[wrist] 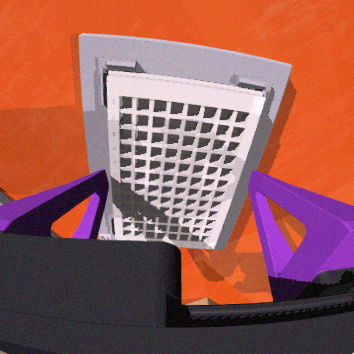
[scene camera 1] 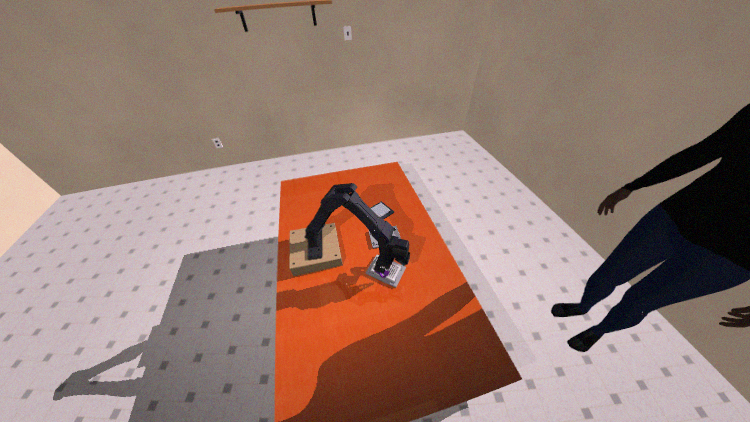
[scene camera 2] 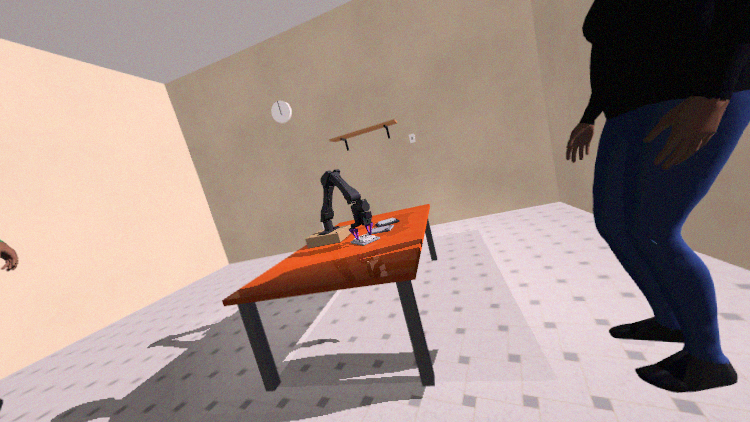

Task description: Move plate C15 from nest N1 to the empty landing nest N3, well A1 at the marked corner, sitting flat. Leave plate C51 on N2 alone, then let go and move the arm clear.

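Note:
A white many-well plate (scene camera 1: 395,271) (scene camera 2: 365,238) (wrist: 185,87), taken as C15 though its label is unreadable, sits flat in the near grey nest (scene camera 1: 388,283) (wrist: 180,57). My gripper (scene camera 1: 384,272) (scene camera 2: 363,235) (wrist: 178,177) is open over it. Its purple fingers stand on either side of the plate's long edges, with nothing gripped; finger height beside the plate is hard to judge. The middle nest (scene camera 1: 373,240) (scene camera 2: 382,229) is partly hidden by the arm in scene camera 1. The far plate (scene camera 1: 381,209) (scene camera 2: 387,222), taken as C51, lies beyond it.
The arm's wooden base block (scene camera 1: 327,244) (scene camera 2: 320,241) stands on the orange table (scene camera 1: 298,335) (scene camera 2: 293,280), left of the nests. One person (scene camera 1: 697,230) (scene camera 2: 671,220) stands to the right of the table. Part of another person's hand (scene camera 2: 7,256) shows at the left edge of scene camera 2.

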